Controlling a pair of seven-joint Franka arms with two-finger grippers.
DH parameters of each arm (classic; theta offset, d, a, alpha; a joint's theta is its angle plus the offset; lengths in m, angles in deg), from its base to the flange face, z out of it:
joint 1: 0 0.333 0 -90
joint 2: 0 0 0 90
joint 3: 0 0.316 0.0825 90
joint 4: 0 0 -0.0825 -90
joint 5: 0 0.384 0 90
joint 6: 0 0 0.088 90
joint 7: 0 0.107 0 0
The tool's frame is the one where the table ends.
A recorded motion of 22 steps. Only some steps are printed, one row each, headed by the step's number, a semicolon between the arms.
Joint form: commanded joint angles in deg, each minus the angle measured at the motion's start. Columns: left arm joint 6, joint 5, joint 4, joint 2, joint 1, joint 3, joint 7; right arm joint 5, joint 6, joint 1, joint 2, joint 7, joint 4, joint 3.
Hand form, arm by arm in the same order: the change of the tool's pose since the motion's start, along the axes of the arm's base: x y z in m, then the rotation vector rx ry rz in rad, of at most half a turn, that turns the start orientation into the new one. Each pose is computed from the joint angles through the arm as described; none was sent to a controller.
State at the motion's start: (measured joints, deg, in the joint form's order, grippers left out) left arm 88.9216 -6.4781 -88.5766 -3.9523 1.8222 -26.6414 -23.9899; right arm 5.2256 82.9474 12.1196 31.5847 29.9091 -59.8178 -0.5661
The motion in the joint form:
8: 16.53 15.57 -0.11 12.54 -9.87 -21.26 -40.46; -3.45 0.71 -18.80 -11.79 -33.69 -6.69 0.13
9: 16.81 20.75 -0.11 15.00 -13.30 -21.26 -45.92; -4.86 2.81 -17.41 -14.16 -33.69 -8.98 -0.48
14: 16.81 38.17 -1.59 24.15 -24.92 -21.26 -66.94; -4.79 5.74 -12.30 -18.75 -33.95 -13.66 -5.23
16: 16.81 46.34 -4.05 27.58 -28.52 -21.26 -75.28; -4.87 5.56 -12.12 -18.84 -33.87 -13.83 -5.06
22: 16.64 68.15 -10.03 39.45 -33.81 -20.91 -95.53; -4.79 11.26 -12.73 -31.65 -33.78 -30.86 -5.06
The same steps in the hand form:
8: -0.0952 -0.2355 -0.0671 -0.0449 -0.0996 0.1617; -0.0354 -0.2266 0.0849 0.0061 -0.1302 0.2567
9: -0.1073 -0.2564 -0.0854 -0.0099 -0.1288 0.1843; -0.0418 -0.2188 0.0960 -0.0290 -0.1606 0.2707
14: -0.1656 -0.3257 -0.1707 0.0968 -0.2404 0.2755; -0.0583 -0.2068 0.1134 -0.0555 -0.2063 0.2847
16: -0.1909 -0.3431 -0.2178 0.1430 -0.3207 0.2976; -0.0588 -0.2034 0.1127 -0.0545 -0.2019 0.2893
22: -0.2296 -0.3590 -0.3602 0.2068 -0.5208 0.3334; -0.1181 -0.2114 0.1125 -0.0395 -0.2312 0.2716

